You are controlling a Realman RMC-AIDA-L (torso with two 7-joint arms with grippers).
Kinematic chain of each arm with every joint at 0, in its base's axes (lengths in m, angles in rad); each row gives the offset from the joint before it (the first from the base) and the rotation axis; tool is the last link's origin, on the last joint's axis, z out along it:
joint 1: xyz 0 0 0.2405 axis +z
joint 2: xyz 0 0 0 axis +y
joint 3: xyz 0 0 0.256 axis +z
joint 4: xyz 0 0 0 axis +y
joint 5: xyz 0 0 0.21 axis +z
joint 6: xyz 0 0 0 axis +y
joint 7: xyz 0 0 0.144 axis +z
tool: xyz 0 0 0
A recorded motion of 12 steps. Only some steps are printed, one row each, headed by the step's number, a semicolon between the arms.
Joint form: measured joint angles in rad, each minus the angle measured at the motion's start. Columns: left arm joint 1, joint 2, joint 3, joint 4, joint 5, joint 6, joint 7; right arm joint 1, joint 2, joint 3, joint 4, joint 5, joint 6, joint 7.
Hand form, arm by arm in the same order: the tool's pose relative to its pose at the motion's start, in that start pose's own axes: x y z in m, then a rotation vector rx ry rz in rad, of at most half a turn. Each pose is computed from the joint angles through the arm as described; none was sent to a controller.
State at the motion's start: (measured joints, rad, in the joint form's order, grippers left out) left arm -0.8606 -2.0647 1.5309 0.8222 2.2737 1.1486 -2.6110; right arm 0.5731 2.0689 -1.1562 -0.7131 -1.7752 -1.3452 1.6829
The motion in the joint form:
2: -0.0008 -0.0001 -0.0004 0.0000 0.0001 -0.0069 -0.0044; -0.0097 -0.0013 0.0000 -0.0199 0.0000 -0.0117 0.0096
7: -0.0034 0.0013 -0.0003 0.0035 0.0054 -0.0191 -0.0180; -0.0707 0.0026 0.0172 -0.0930 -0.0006 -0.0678 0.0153
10: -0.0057 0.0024 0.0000 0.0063 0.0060 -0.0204 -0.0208; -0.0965 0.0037 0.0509 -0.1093 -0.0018 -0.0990 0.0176
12: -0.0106 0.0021 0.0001 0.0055 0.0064 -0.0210 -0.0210; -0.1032 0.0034 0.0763 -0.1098 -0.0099 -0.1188 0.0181
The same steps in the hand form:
2: 0.0012 -0.0004 -0.0001 0.0035 0.0064 -0.0039; -0.0010 0.0011 -0.0030 -0.0031 -0.0025 -0.0011
7: 0.0042 -0.0017 -0.0011 0.0154 0.0180 -0.0104; 0.0043 0.0078 -0.0174 -0.0127 -0.0233 -0.0044
10: 0.0058 -0.0016 -0.0019 0.0178 0.0214 -0.0087; 0.0083 0.0088 -0.0272 -0.0092 -0.0459 0.0139
12: 0.0076 -0.0009 -0.0021 0.0183 0.0226 -0.0045; 0.0104 0.0087 -0.0322 -0.0087 -0.0541 0.0248

